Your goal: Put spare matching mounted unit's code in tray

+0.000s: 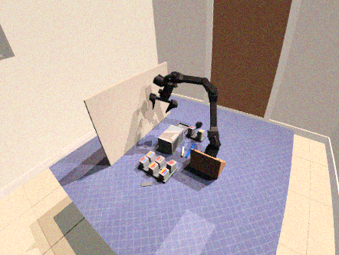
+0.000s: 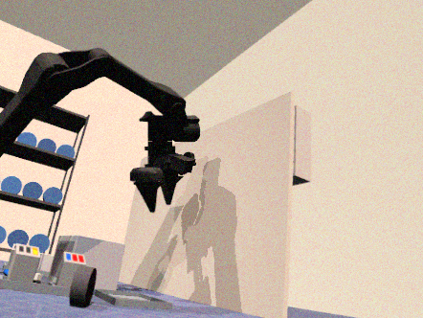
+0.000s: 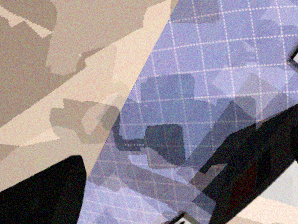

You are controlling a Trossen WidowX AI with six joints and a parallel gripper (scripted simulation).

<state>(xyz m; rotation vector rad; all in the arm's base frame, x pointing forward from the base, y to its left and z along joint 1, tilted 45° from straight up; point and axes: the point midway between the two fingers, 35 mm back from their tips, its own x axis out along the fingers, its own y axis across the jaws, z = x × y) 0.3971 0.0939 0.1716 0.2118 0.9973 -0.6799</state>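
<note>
The grey spare block lies 270 mm behind my gripper tip, 210 mm to the left of it and 150 mm below it. Round my gripper tip: flat grey tray (190 mm below, 120 mm to the right, 80 mm behind); beige panel (100 mm ahead, 80 mm to the left, 30 mm above); grey box (140 mm below, 140 mm behind, 50 mm to the left).
</note>
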